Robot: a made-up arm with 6 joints. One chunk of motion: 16 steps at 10 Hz.
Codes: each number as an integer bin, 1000 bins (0 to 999) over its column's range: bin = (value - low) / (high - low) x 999, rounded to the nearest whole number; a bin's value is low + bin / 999 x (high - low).
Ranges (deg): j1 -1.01..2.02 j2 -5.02..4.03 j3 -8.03..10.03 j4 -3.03..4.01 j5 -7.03..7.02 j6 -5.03..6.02
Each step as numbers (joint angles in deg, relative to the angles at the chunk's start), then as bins.
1 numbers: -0.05 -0.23 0.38 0.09 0.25 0.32
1 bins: 317 529 465 443 518 484
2 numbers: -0.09 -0.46 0.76 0.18 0.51 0.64
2 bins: 303 503 486 456 536 513
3 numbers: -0.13 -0.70 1.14 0.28 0.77 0.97
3 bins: 290 477 507 470 555 542
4 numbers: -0.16 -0.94 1.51 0.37 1.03 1.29
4 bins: 280 450 528 482 573 571
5 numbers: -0.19 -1.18 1.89 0.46 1.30 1.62
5 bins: 270 424 549 495 592 601
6 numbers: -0.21 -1.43 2.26 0.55 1.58 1.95
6 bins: 264 396 569 508 612 631
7 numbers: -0.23 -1.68 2.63 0.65 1.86 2.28
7 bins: 257 369 590 522 632 661
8 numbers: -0.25 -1.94 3.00 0.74 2.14 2.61
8 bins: 251 340 610 535 652 691
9 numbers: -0.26 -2.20 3.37 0.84 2.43 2.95
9 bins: 247 311 631 549 673 721
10 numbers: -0.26 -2.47 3.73 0.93 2.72 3.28
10 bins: 247 281 651 562 693 751
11 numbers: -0.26 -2.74 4.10 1.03 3.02 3.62
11 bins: 247 252 671 576 715 782
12 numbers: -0.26 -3.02 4.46 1.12 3.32 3.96
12 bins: 247 221 691 589 736 813
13 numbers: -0.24 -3.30 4.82 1.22 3.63 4.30
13 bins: 254 190 711 603 758 843
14 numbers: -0.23 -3.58 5.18 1.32 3.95 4.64
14 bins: 257 159 731 617 781 874
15 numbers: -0.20 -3.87 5.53 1.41 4.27 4.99
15 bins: 267 127 750 630 803 906
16 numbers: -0.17 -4.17 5.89 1.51 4.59 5.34
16 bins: 277 94 770 644 826 938
